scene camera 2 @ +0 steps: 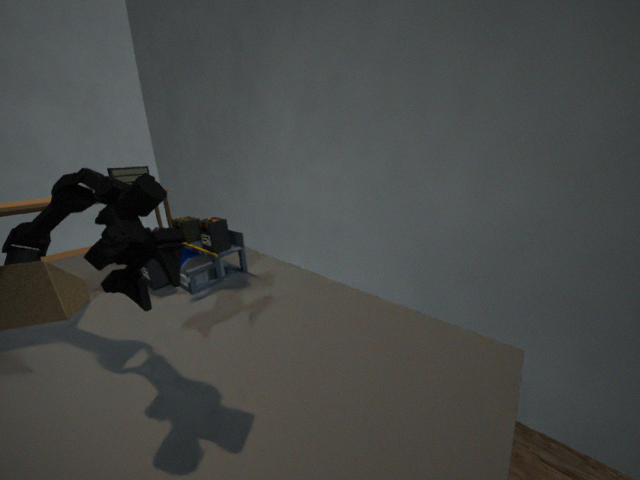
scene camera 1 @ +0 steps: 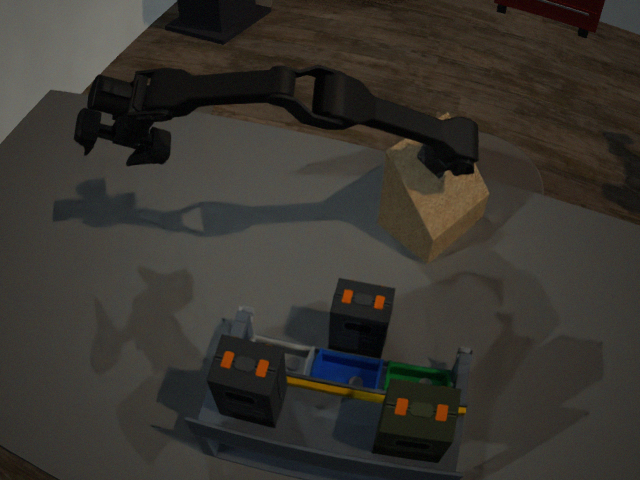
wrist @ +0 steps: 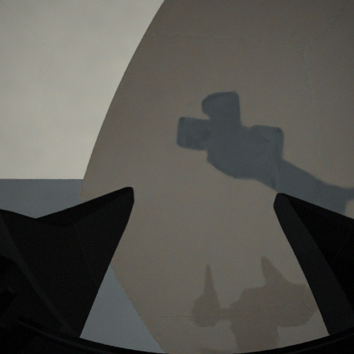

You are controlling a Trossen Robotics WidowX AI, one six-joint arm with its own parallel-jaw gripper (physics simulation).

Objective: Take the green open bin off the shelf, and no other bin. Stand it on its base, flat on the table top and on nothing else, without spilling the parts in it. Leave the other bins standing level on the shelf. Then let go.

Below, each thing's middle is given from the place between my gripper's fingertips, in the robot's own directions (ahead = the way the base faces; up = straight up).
I see my gripper 120 mm short of the grey bin [scene camera 1: 306, 354], 460 mm to the right of it and 150 mm above it. Round my hand: yellow strip [scene camera 1: 291, 381] 130 mm ahead, 570 mm to the left, 80 mm below; green open bin [scene camera 1: 400, 371] 50 mm ahead, 670 mm to the left, 150 mm below; blue bin [scene camera 1: 329, 365] 90 mm ahead, 560 mm to the left, 150 mm below.
